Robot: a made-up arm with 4 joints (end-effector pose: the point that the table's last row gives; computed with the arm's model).
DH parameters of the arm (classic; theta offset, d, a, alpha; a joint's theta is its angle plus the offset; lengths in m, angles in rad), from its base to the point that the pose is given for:
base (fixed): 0 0.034 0 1.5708
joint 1: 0 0.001 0.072 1.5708
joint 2: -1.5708 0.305 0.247 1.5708
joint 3: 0 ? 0.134 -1.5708
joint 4: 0.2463 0 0.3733 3.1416
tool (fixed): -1.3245 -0.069 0 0
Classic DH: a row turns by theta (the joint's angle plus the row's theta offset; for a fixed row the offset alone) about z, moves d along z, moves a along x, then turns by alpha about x.
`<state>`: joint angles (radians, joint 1 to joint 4).
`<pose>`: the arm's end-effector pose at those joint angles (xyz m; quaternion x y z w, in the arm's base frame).
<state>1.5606 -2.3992 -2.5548 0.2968</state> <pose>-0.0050 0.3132 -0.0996 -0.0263 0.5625 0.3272 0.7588</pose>
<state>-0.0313 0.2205 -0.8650 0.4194</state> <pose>0.5890 0.4741 -0.0088 0.4126 0.0551 -0.2921 0.8611</pose>
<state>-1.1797 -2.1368 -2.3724 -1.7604</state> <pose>-0.1267 -0.2697 -0.0456 -0.9507 -0.0671 0.2167 0.2115</pose>
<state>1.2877 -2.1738 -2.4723 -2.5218</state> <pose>0.2571 -0.3067 -0.2200 -0.6034 -0.0075 -0.7457 0.2823</pose>
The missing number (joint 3, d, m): -0.171
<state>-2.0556 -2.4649 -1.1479 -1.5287</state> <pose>-0.0834 -0.4365 0.1210 -0.9051 0.1705 0.0197 0.3890</pose>
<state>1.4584 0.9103 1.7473 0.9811</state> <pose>0.6009 -0.3317 0.4673 -0.2245 -0.2706 -0.8987 0.2621</pose>
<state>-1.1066 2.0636 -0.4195 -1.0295</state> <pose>0.1200 -0.2220 -0.6650 -0.2498 0.2697 -0.4140 0.8328</pose>
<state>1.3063 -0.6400 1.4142 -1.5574</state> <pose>0.4694 0.0579 -0.3091 -0.8741 0.0183 0.1838 0.4494</pose>
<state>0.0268 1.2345 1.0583 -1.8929</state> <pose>0.2424 0.2677 -0.3906 -0.0073 0.4938 0.2790 0.8236</pose>
